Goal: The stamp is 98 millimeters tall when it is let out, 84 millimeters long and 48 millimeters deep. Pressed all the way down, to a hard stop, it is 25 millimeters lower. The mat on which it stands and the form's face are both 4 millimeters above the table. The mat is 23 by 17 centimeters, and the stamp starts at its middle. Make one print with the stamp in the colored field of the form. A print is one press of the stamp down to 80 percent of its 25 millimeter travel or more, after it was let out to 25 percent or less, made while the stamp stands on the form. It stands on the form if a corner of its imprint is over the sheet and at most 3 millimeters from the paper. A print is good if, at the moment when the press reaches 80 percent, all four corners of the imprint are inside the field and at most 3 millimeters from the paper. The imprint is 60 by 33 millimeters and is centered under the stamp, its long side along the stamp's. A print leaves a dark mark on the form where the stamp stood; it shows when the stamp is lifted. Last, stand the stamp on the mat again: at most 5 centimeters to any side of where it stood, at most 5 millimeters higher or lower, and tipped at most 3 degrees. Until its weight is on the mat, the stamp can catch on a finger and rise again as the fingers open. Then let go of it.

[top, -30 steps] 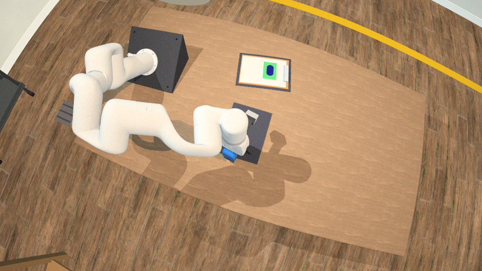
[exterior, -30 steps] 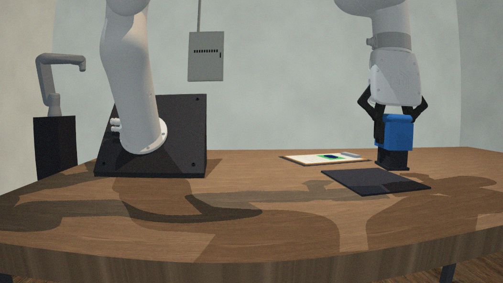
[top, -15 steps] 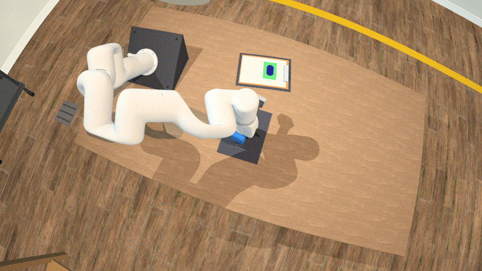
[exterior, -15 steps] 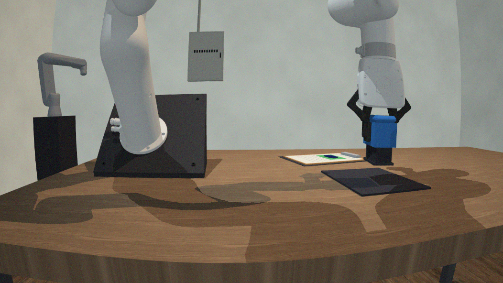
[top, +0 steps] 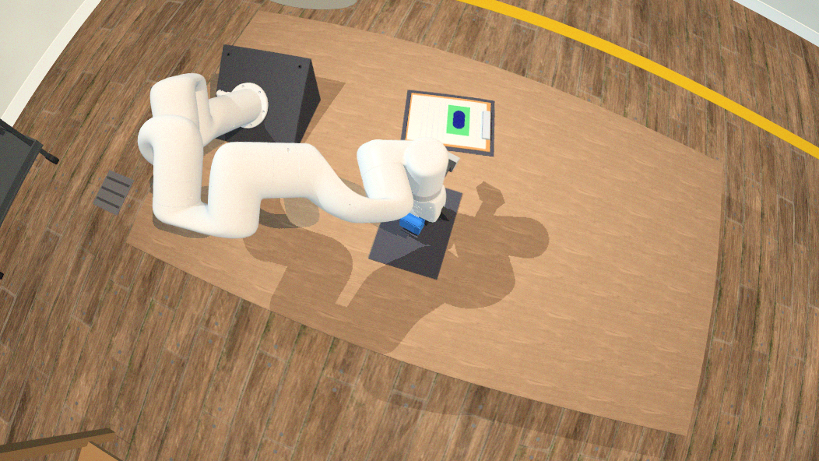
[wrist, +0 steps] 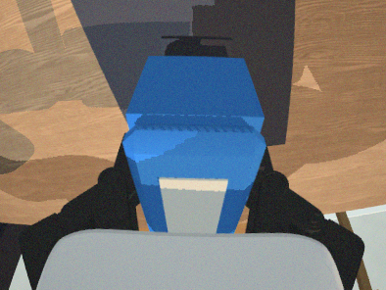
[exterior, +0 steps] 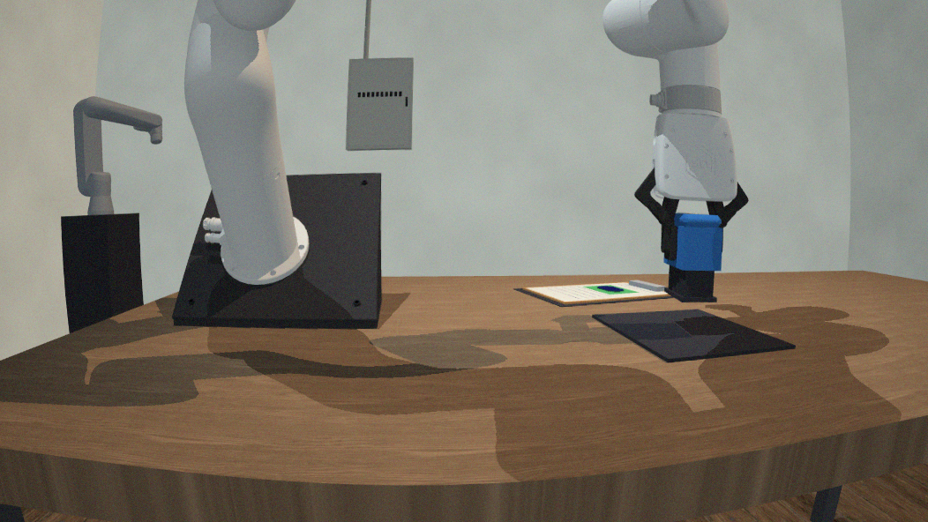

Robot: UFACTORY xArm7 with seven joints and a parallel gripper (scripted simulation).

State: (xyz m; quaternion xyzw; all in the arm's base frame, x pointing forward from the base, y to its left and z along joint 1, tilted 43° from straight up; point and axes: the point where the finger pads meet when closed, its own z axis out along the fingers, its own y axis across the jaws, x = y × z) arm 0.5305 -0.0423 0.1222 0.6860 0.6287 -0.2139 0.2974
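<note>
My gripper is now 10 cm above the dark mat. From my hand the other things lie so: form (2 cm behind, 32 cm to the left, 10 cm below); then blue stamp (2 cm below).
</note>
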